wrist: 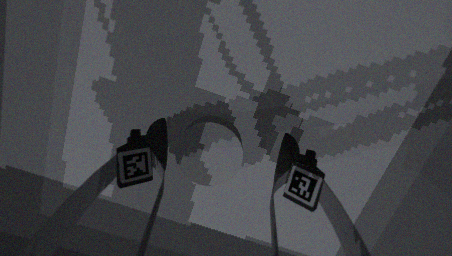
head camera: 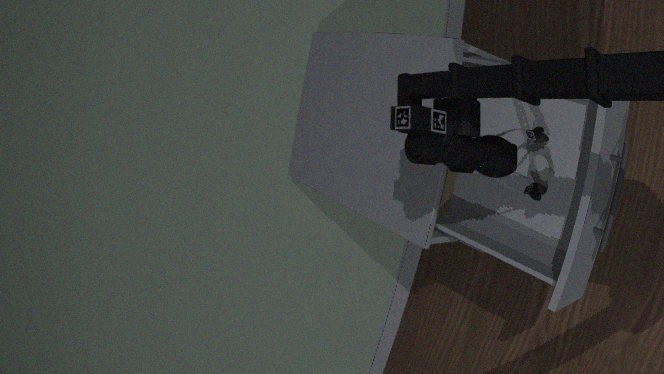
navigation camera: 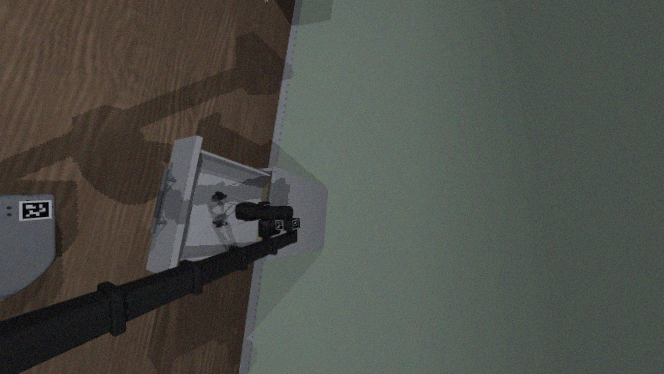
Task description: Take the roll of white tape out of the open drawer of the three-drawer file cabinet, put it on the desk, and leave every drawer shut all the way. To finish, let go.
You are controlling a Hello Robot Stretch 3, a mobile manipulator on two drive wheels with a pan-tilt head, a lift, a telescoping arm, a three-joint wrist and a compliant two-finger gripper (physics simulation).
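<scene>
The roll of white tape lies flat on the floor of the open drawer, partly in shadow. My gripper is open inside the drawer, with its fingertips apart on either side of the roll. In the wrist view the left fingertip is close to the roll, and a gap shows on the right. Whether a fingertip touches the roll is hard to tell. The file cabinet stands behind the drawer. Its other drawers are hidden. The desk does not show.
My arm reaches over the side of the drawer. A green wall with a pale baseboard is behind the cabinet. The drawer's handle faces the wooden floor. My base is at the left of the navigation view.
</scene>
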